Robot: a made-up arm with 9 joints. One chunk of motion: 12 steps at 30 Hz.
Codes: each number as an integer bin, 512 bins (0 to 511) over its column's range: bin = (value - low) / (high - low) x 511, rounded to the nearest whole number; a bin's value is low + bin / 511 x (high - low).
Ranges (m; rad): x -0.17..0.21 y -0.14..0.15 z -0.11..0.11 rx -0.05..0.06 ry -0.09..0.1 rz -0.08..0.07
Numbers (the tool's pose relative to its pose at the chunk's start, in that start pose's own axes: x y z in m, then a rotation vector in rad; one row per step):
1: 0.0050 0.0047 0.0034 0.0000 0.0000 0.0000
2: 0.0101 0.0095 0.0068 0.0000 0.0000 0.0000
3: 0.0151 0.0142 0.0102 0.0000 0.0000 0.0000
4: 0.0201 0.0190 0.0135 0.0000 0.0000 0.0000
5: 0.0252 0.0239 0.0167 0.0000 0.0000 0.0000
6: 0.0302 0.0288 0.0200 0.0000 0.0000 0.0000
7: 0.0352 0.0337 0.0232 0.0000 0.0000 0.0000
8: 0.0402 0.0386 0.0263 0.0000 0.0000 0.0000
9: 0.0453 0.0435 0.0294 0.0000 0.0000 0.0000
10: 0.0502 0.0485 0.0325 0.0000 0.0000 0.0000
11: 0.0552 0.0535 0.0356 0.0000 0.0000 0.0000
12: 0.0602 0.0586 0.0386 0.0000 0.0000 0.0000
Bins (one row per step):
1: 235 255 263 232 242 273
2: 242 263 271 232 242 273
3: 249 272 279 232 242 273
4: 256 280 287 232 242 273
5: 262 289 294 232 242 273
6: 269 297 302 232 242 273
7: 276 306 309 232 242 273
8: 283 315 317 232 242 273
9: 290 323 324 232 242 273
10: 296 332 331 232 242 273
11: 303 341 338 232 242 273
12: 310 350 345 232 242 273

